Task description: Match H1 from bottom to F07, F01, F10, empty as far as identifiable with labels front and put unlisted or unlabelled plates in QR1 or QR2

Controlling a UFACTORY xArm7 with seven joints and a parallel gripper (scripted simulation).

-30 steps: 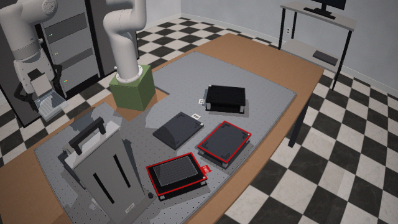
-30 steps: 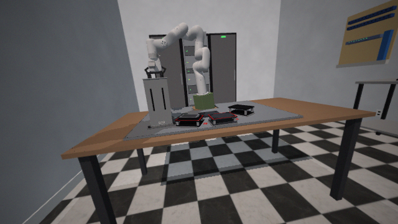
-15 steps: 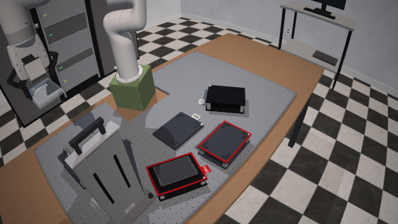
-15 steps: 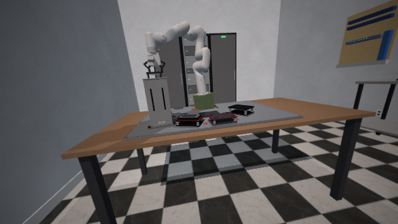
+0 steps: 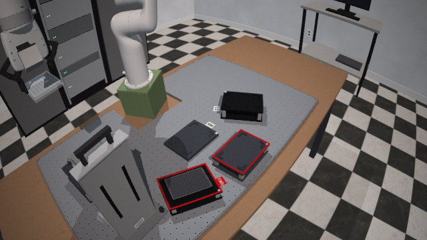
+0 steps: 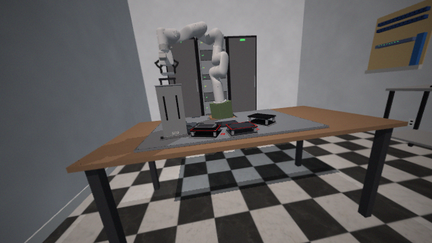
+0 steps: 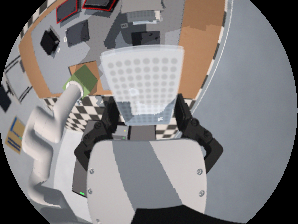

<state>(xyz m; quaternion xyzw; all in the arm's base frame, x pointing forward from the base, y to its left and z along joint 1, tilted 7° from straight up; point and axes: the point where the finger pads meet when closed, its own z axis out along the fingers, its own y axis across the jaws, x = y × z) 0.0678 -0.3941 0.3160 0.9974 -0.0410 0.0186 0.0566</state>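
My hand is 10 mm short of the pale well plate and 10 mm above it. Also, from my hand: dark plate: 360 mm below, 340 mm ahead, 160 mm to the left.
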